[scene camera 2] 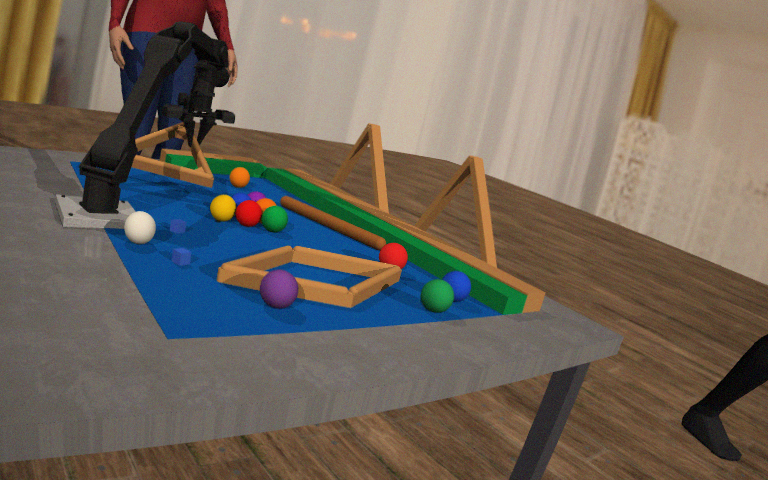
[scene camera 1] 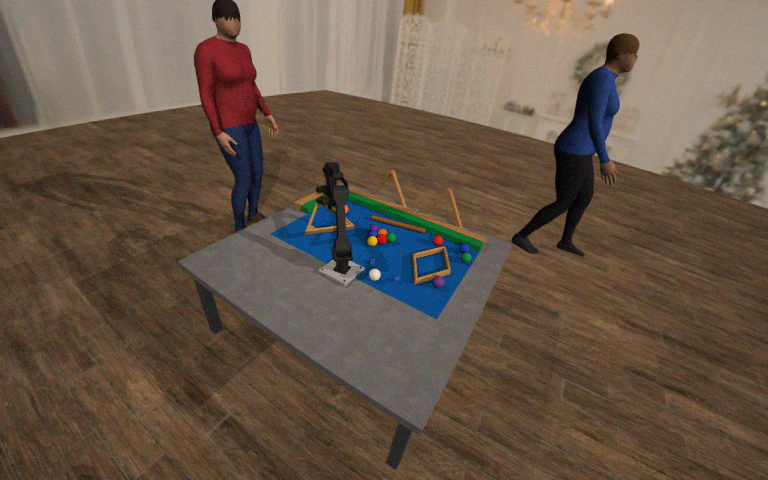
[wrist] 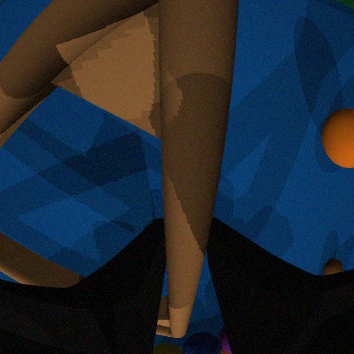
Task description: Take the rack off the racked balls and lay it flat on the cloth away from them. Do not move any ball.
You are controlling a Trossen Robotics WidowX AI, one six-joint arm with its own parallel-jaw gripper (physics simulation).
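Frame: origin at the arm's base, x ahead, y left, z up, level; metres.
Where they show: gripper, fingertip midpoint: [scene camera 2: 193, 146] [scene camera 1: 331, 209] [wrist: 185, 226]; arm's base, origin of the base link: [scene camera 2: 98, 208] [scene camera 1: 342, 268].
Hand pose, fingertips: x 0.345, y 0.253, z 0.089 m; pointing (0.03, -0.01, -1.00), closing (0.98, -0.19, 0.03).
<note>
Things, the pixels of their top centre, and the offset from my fingertips. Level surfaces: height alone.
- blue cloth, its level: dz -0.104 m
- loose orange ball, middle of its top: [scene camera 2: 241, 167] [scene camera 1: 344, 205] dy +0.001, dx +0.167, dz -0.048 m
- diamond-shaped frame, middle of its top: [scene camera 2: 319, 264] [scene camera 1: 431, 261] dy -0.630, dx -0.088, dz -0.074 m
- purple ball, middle of its top: [scene camera 2: 282, 270] [scene camera 1: 439, 277] dy -0.699, dx -0.230, dz -0.048 m
- brown stick, middle of its top: [scene camera 2: 330, 215] [scene camera 1: 397, 221] dy -0.349, dx +0.197, dz -0.075 m
- white ball, middle of its top: [scene camera 2: 142, 211] [scene camera 1: 375, 269] dy -0.412, dx -0.325, dz -0.048 m
The triangular wooden rack [scene camera 1: 330, 229] [scene camera 2: 172, 170] [wrist: 197, 100] hangs a little above the blue cloth [scene camera 1: 407, 294] [scene camera 2: 198, 316], at its far left in scene camera 1. My gripper [scene camera 1: 321, 201] [scene camera 2: 195, 141] [wrist: 185, 226] is shut on one bar of the rack. The cluster of balls stands apart from the rack: yellow [scene camera 1: 372, 241] [scene camera 2: 223, 208], red [scene camera 1: 382, 239] [scene camera 2: 248, 213], green [scene camera 1: 391, 237] [scene camera 2: 274, 218], orange [scene camera 1: 382, 232], blue and purple. A loose orange ball [scene camera 1: 345, 209] [scene camera 2: 239, 177] [wrist: 342, 138] is near the rack. The arm hides part of the rack in scene camera 1.
A diamond-shaped frame [scene camera 1: 427, 278] [scene camera 2: 322, 293] lies beside a purple ball [scene camera 1: 438, 281] [scene camera 2: 279, 288]. A brown stick [scene camera 1: 397, 224] [scene camera 2: 332, 222] lies along the green rail [scene camera 1: 407, 213] [scene camera 2: 362, 206]. A white ball [scene camera 1: 374, 274] [scene camera 2: 139, 227] is near the arm's base.
</note>
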